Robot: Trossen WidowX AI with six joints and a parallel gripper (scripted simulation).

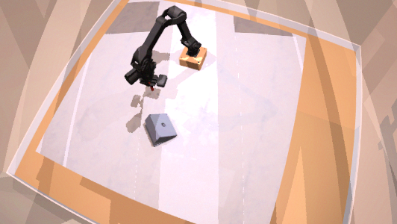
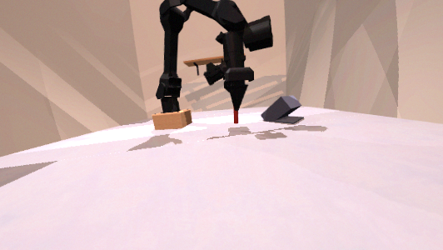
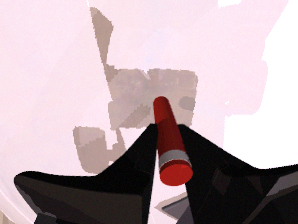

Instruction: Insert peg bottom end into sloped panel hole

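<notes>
Now: gripper tip 180 mm short of the sloped panel, 140 mm to the right of it and 20 mm above it. The rest, counted from my gripper tip: red peg 20 mm above.
</notes>
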